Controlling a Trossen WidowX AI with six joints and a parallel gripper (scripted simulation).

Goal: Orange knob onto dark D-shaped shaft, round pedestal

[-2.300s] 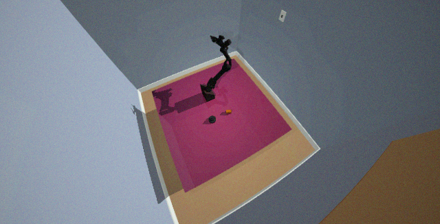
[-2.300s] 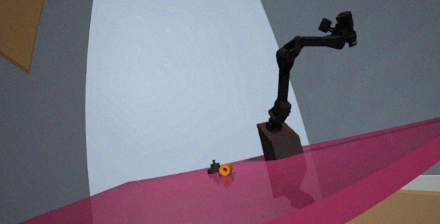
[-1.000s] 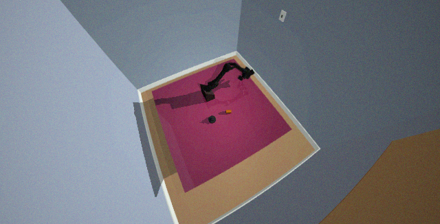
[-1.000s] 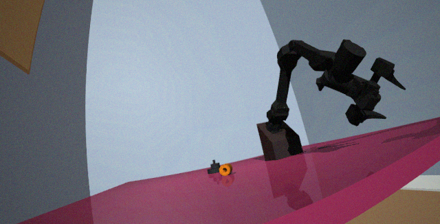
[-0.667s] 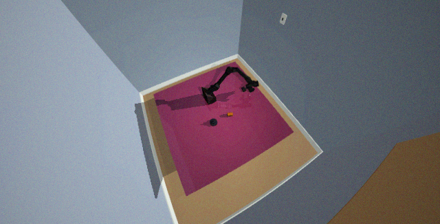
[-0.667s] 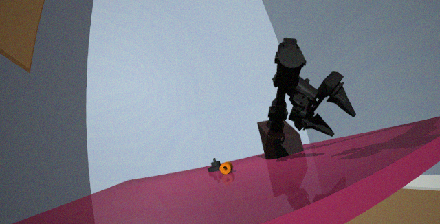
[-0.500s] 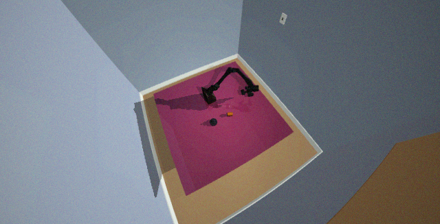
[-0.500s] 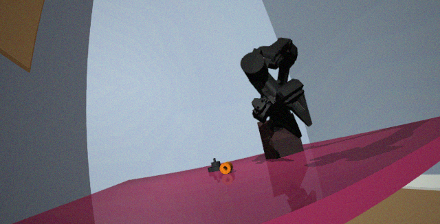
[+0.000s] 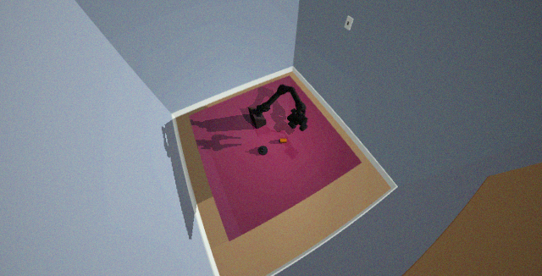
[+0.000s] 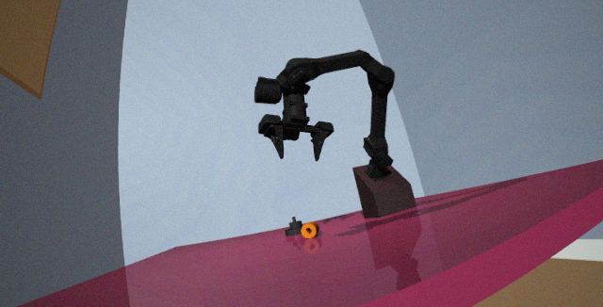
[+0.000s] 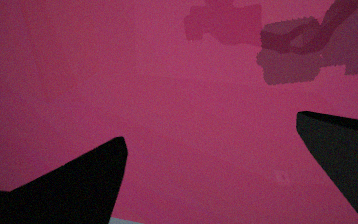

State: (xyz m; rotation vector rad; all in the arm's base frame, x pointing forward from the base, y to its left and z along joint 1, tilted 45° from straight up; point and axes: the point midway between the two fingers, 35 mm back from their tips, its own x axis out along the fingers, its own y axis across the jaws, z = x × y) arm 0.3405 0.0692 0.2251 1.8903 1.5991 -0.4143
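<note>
The orange knob is 18 cm below my gripper tip, 12 cm to the right of it and 3 cm behind it. From my gripper tip the other things lie so: dark shaft: 33 cm to the right, 16 cm below, 6 cm behind.
</note>
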